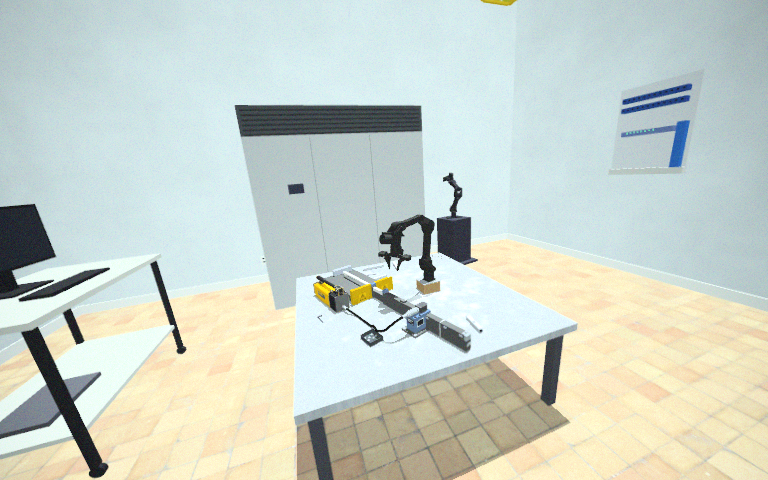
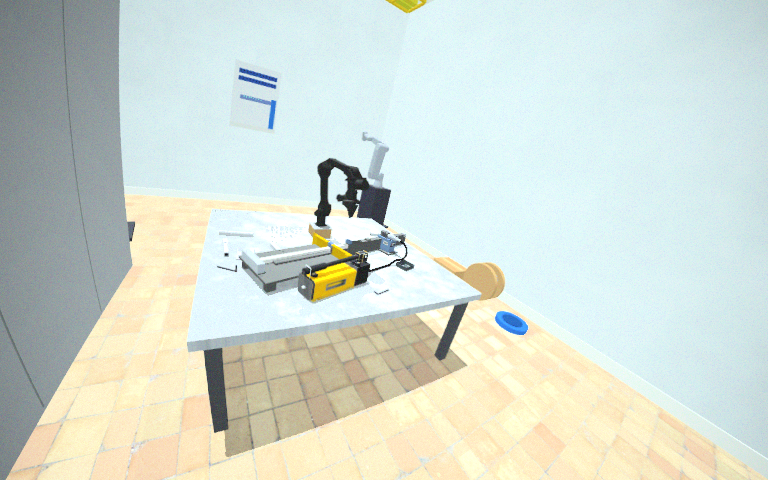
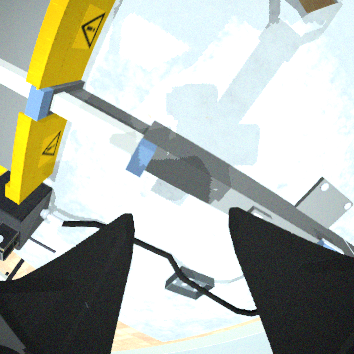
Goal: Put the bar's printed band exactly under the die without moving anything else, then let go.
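Observation:
A long white bar lies across the grey bed and passes through the gap between the yellow guards toward the dark grey rail. A blue block sits at the rail's near end, and another blue block sits in the guard gap. I cannot clearly make out a printed band. A small blue machine stands beside the rail; I cannot tell the die apart there. My gripper is open and empty, pointing down above the table.
Yellow guards stand upright either side of the bar. A yellow motor unit lies beside the bed. A black cable runs to a small dark box. A short white rod lies beyond the rail.

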